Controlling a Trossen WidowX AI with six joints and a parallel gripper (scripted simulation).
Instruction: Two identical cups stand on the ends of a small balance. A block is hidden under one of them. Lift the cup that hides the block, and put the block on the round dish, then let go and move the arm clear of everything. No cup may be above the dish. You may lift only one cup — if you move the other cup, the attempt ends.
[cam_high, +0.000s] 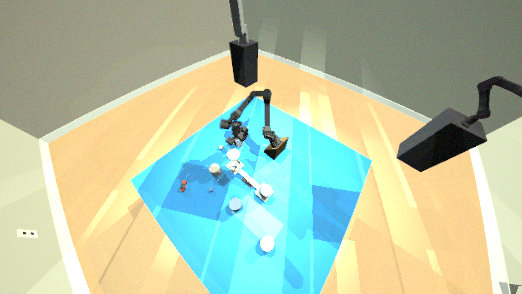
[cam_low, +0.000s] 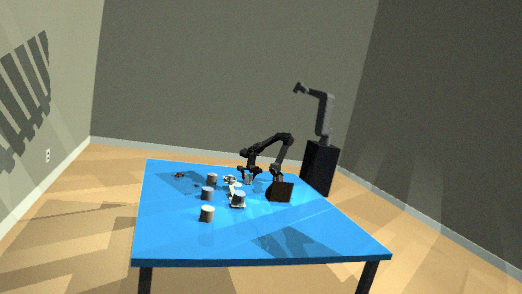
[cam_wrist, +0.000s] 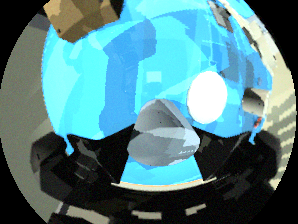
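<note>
Now: gripper tip 17 cm short of the grey block, 16 cm to the right of it and 6 cm below it. The rest, counted from my gripper tip: small red thing: 49 cm ahead, 2 cm to the right, 1 cm below; then round dish: 10 cm ahead, 4 cm to the left, 2 cm below.
</note>
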